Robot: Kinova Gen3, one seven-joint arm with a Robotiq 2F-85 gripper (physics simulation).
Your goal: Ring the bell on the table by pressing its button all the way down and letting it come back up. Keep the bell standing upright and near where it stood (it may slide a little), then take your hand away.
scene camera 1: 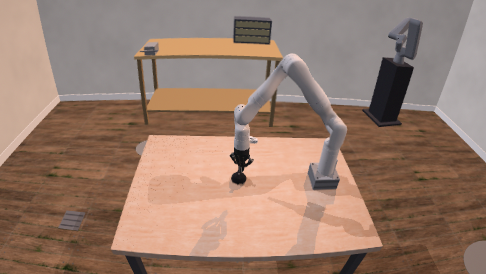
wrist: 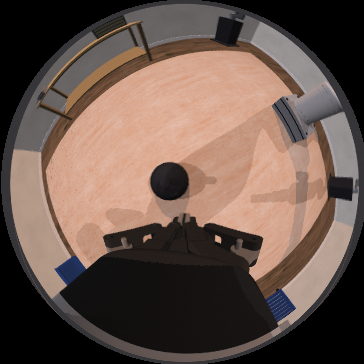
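Seen in the pictures: gripper, fingertip midpoint: [scene camera 1: 241, 171] [wrist: 184, 219]; arm's base at its link origin: [scene camera 1: 325, 170] [wrist: 301, 111].
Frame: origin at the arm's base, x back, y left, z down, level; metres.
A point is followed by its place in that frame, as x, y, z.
Observation:
The black bell [scene camera 1: 238, 178] {-0.481, -0.071, 0.042} [wrist: 169, 181] {-0.465, -0.093, 0.013} stands on the table [scene camera 1: 175, 225] {-0.839, 0.174, 0.077} [wrist: 200, 90] {-0.249, -0.238, 0.077}, left of the arm's base in the scene view, and looks upright. In the wrist view it shows as a round dark dome beyond the fingertips; its button cannot be made out. My gripper [scene camera 1: 241, 169] {-0.477, -0.038, -0.039} [wrist: 184, 219] {-0.477, -0.038, -0.039} is shut and empty, with the fingertips together and pointing down. In the scene view the tips are right at or just above the bell's top. Whether they touch the button cannot be told.
The arm's base [scene camera 1: 324, 178] {-0.033, 0.061, 0.000} [wrist: 292, 119] {-0.074, -0.007, 0.023} stands at the table's right side in the scene view. A wooden workbench [scene camera 1: 200, 56] with a drawer unit [scene camera 1: 253, 30] stands behind the table. A second arm on a black pedestal [scene camera 1: 390, 90] is at the back right.

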